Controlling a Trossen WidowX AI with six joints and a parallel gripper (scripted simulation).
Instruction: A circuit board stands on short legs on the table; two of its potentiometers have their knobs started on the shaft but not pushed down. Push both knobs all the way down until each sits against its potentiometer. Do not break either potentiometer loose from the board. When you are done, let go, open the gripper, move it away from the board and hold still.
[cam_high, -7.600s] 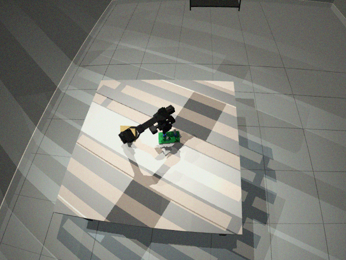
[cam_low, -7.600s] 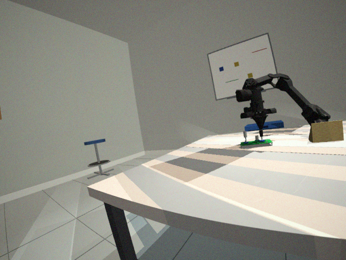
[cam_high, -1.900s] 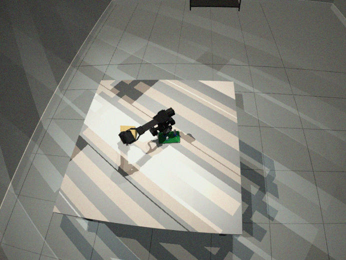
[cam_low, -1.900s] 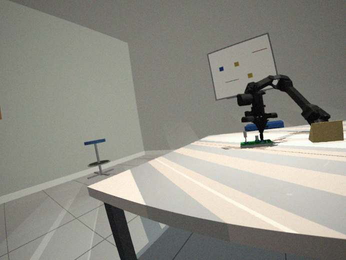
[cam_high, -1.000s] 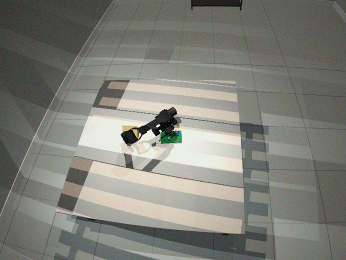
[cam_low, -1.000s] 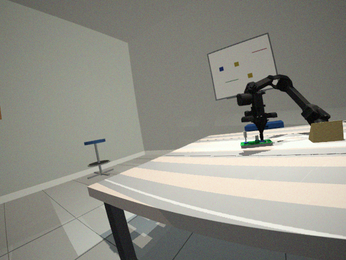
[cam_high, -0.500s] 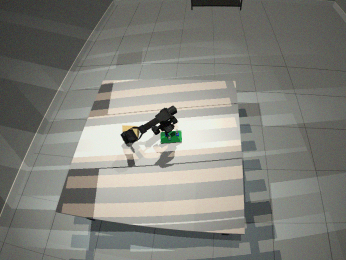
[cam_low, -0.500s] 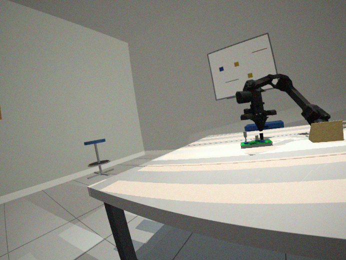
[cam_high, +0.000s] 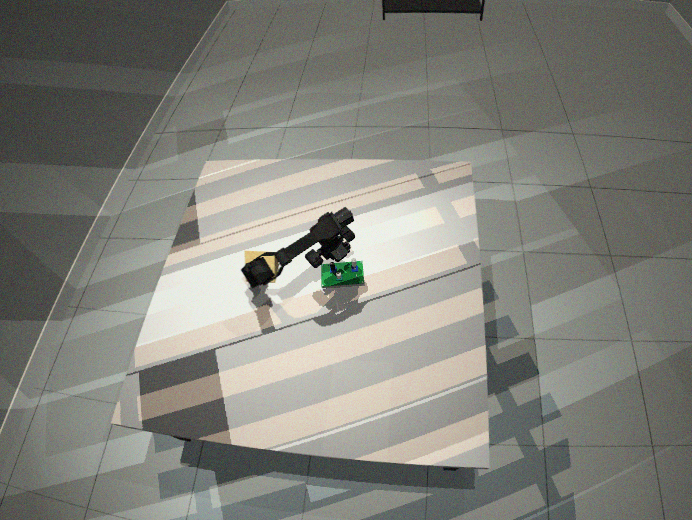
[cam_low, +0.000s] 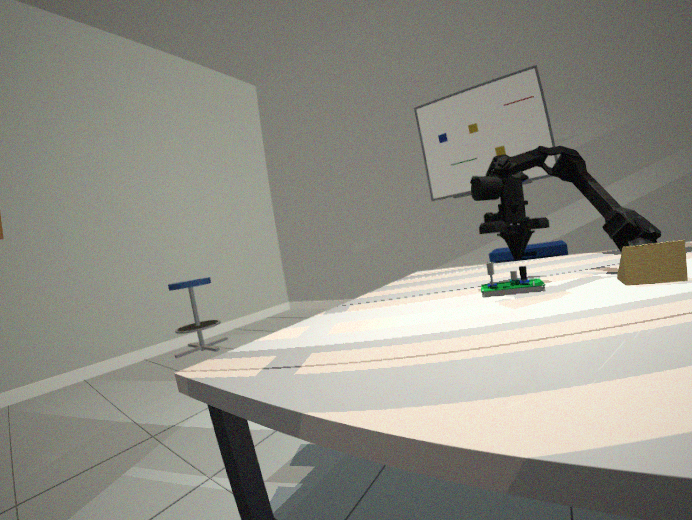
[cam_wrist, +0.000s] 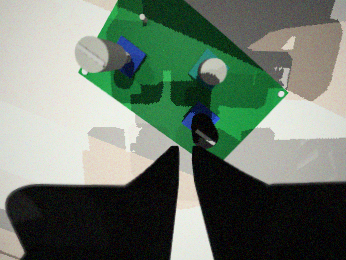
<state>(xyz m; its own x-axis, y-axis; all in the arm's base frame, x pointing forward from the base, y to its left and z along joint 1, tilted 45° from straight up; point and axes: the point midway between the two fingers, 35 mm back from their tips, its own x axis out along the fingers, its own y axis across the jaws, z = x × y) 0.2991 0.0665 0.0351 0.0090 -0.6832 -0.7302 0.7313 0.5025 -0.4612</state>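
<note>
The black knob is 40 mm below my gripper tip, 10 mm to the right of it and 10 mm behind it. The rest, counted from my gripper tip: grey knob (70 mm ahead, 10 mm to the right, 10 mm below).
</note>
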